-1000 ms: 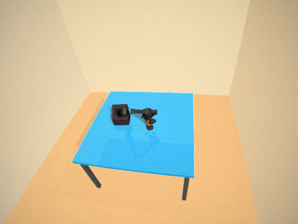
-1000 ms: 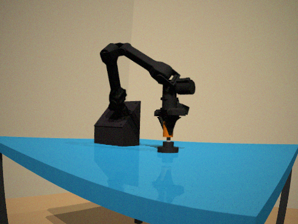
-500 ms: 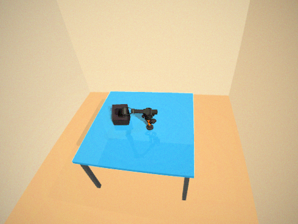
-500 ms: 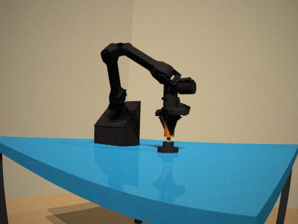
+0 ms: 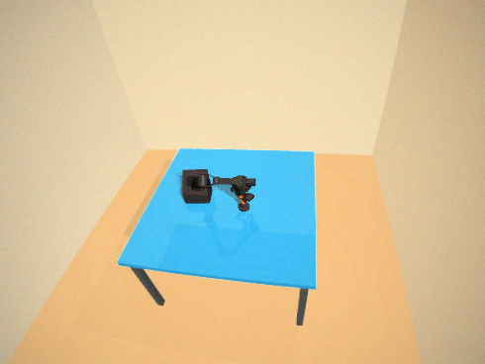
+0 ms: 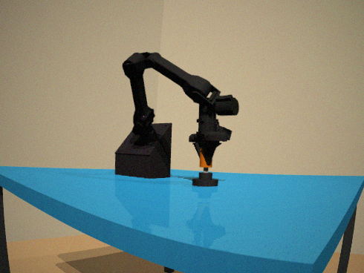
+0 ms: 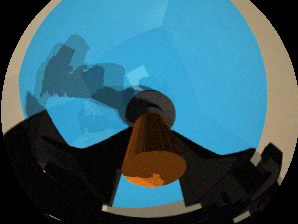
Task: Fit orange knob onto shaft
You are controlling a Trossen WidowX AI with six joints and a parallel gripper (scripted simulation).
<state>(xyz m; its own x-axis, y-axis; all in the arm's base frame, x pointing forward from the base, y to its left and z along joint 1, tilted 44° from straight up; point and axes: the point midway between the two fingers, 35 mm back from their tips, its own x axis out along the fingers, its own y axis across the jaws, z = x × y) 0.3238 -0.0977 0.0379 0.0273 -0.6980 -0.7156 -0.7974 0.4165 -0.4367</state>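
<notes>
Now: gripper tip 3 cm below the orange knob. From my gripper tip the other things lie so: round pedestal: 4 cm below.
</notes>
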